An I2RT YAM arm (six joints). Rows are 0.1 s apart.
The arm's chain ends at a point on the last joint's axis. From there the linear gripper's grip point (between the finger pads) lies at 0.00 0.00 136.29 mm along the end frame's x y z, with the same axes.
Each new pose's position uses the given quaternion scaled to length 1; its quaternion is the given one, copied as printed.
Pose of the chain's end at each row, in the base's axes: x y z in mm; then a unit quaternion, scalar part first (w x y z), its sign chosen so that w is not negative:
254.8 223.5 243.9 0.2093 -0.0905 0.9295 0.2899
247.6 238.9 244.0 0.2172 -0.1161 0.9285 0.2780
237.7 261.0 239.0 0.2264 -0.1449 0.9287 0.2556
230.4 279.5 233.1 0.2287 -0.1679 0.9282 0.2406
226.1 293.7 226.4 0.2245 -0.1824 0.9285 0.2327
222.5 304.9 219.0 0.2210 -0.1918 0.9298 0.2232
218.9 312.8 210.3 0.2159 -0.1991 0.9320 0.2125
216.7 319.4 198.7 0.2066 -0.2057 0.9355 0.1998
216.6 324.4 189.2 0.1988 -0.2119 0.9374 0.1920
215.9 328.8 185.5 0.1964 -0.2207 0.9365 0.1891
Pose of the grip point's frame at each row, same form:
300.7 302.1 142.5 0.2093 -0.0905 0.9295 0.2899
293.8 316.1 141.6 0.2172 -0.1161 0.9285 0.2780
284.9 334.6 134.5 0.2264 -0.1449 0.9287 0.2556
277.3 350.8 126.8 0.2287 -0.1679 0.9282 0.2406
271.4 363.8 118.6 0.2245 -0.1824 0.9285 0.2327
266.8 373.0 109.6 0.2210 -0.1918 0.9298 0.2232
262.2 378.5 99.0 0.2159 -0.1991 0.9320 0.2125
258.2 381.9 84.9 0.2066 -0.2057 0.9355 0.1998
256.3 384.9 73.7 0.1988 -0.2119 0.9374 0.1920
254.7 388.9 69.5 0.1964 -0.2207 0.9365 0.1891

